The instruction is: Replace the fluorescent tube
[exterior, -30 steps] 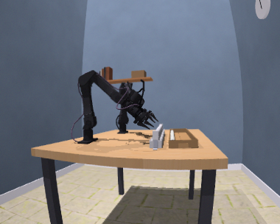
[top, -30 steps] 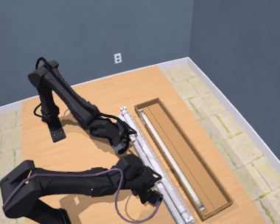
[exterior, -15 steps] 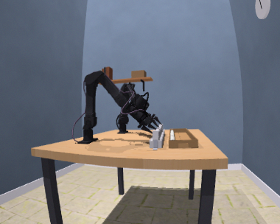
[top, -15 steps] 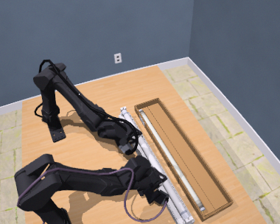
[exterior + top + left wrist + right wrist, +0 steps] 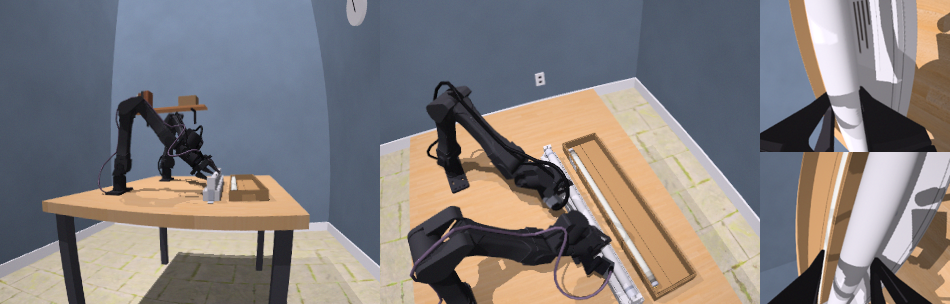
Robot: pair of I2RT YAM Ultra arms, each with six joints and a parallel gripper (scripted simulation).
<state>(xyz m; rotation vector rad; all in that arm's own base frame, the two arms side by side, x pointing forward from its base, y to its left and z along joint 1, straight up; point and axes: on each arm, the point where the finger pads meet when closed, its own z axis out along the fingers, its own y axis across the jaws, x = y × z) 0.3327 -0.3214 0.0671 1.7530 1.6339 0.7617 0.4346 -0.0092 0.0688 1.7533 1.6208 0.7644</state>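
Right now my right hand is 120 mm to the right of the LED tube and 20 mm past it. The rest, counted from my right hand: light fixture (120 mm to the left, 20 mm behind, 10 mm below); old fluorescent tube (140 mm to the left, 70 mm ahead, 50 mm below); lampholder (180 mm to the right, 20 mm ahead).
Right now the LED tube is 120 mm to the right of my left hand and 20 mm ahead of it. Round my left hand: light fixture (120 mm to the right, 20 mm ahead, 10 mm below); old fluorescent tube (100 mm to the right, 100 mm ahead, 50 mm below); brown carton (150 mm ahead, 90 mm to the right, 50 mm below).
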